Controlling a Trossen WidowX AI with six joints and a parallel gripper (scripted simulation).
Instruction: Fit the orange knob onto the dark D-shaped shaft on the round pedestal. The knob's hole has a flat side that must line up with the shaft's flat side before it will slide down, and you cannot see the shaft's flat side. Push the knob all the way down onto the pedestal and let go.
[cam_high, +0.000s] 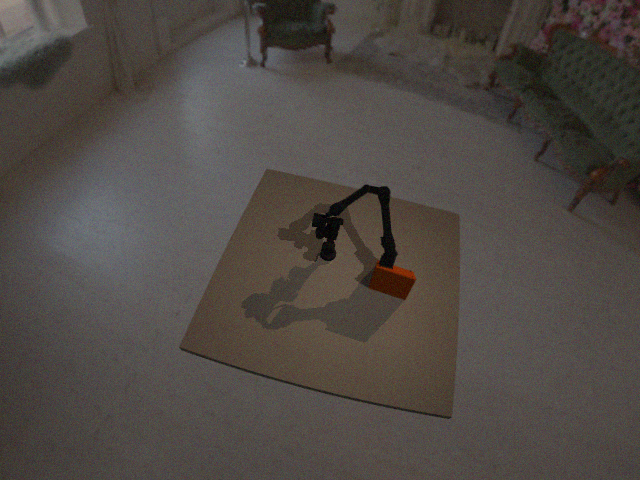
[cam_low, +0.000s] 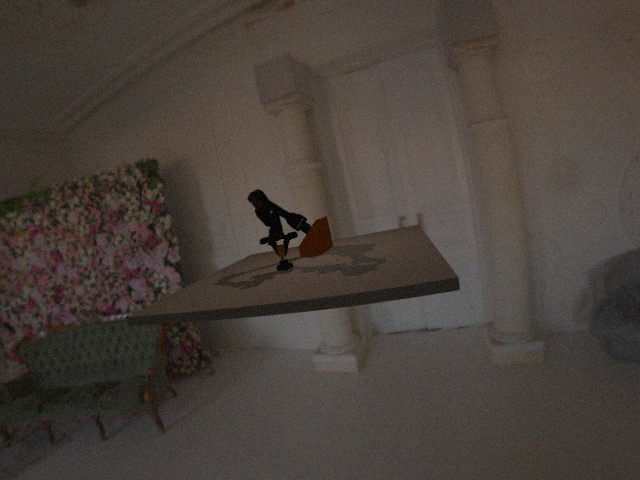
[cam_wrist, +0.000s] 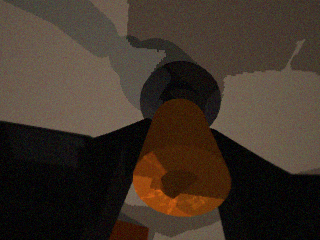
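Now: gripper tip 20 mm below the orange knob. From my gripper tip the other things lie so: dark round pedestal: 40 mm below.
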